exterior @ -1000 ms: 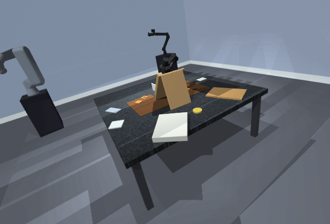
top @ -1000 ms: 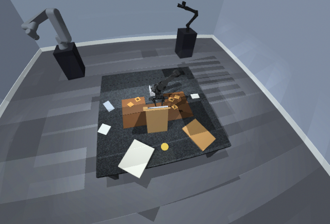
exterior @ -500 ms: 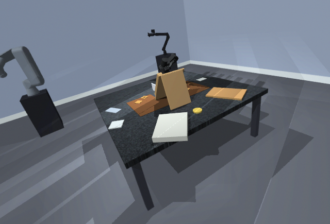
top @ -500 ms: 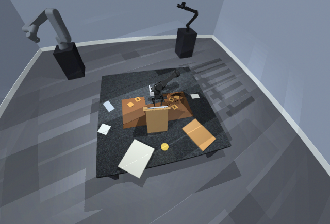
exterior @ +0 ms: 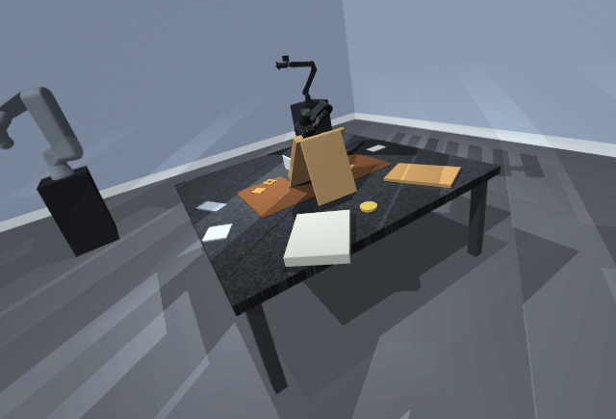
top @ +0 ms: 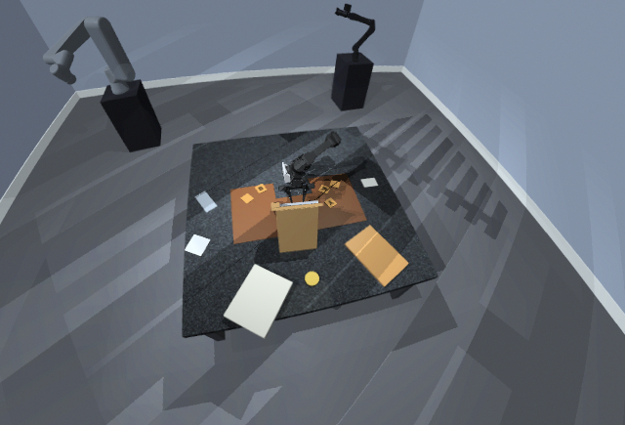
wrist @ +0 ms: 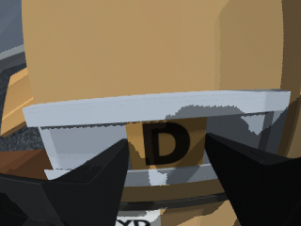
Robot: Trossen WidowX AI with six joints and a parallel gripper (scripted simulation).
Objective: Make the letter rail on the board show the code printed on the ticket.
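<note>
Right now the white ticket is 9 cm below my gripper tip, 6 cm to the left of it and 5 cm behind it. Round my gripper tip: white box (37 cm ahead, 31 cm to the right, 15 cm below); brown mat (16 cm below, 14 cm behind, 4 cm to the left); flat tan slab (34 cm to the left, 34 cm ahead, 16 cm below).
</note>
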